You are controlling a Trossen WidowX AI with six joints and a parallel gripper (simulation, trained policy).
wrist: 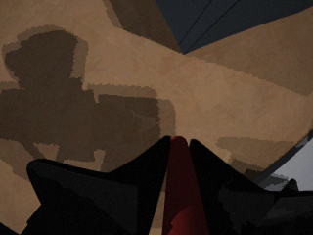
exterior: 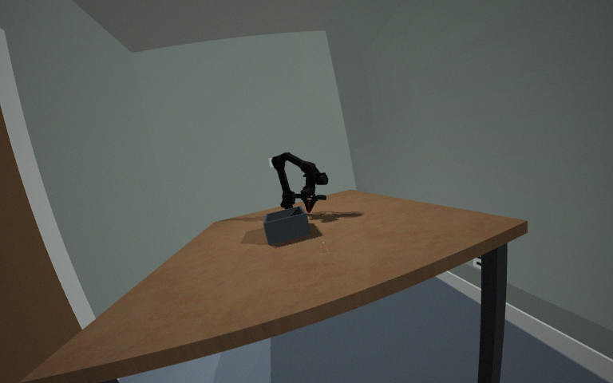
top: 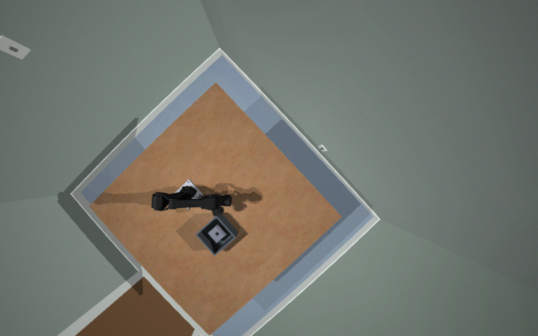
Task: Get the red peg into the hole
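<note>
The grey plate lies 12 cm ahead of my gripper tip and 16 cm to the right of it. Also, from my gripper tip: red peg: 1 cm to the left, 3 cm above; dark grey box: 12 cm ahead, 16 cm to the right, 1 cm below.
</note>
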